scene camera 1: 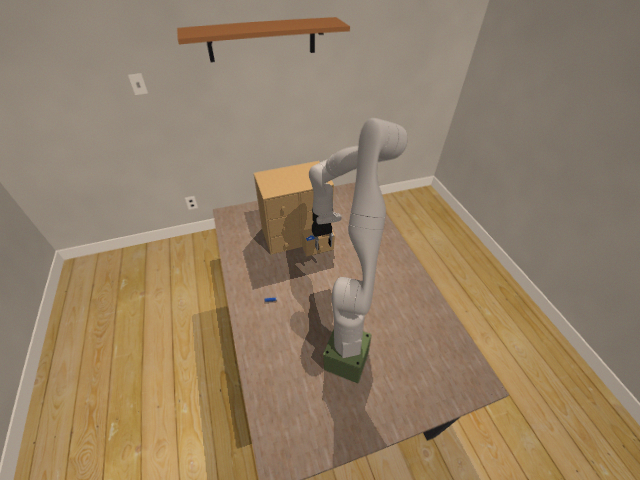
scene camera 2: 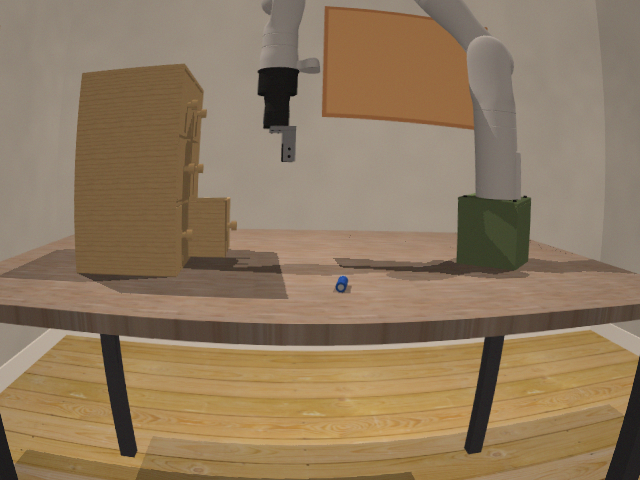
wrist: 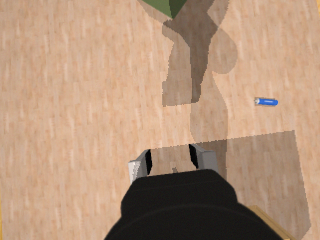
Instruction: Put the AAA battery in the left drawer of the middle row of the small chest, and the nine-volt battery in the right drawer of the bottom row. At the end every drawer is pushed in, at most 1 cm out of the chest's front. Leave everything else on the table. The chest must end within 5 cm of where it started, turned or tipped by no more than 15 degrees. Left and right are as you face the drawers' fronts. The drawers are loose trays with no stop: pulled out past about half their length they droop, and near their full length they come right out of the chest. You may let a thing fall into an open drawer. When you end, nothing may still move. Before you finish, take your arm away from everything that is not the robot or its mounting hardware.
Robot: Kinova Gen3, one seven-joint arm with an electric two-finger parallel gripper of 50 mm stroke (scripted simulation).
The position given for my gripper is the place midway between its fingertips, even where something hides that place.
Note:
In view: my gripper (scene camera 2: 287,161), a drawer (scene camera 2: 208,219) and a wooden chest (scene camera 2: 128,129).
The wooden chest is seen too in scene camera 1 (scene camera 1: 274,183). My gripper shows as well in the wrist view (wrist: 170,155).

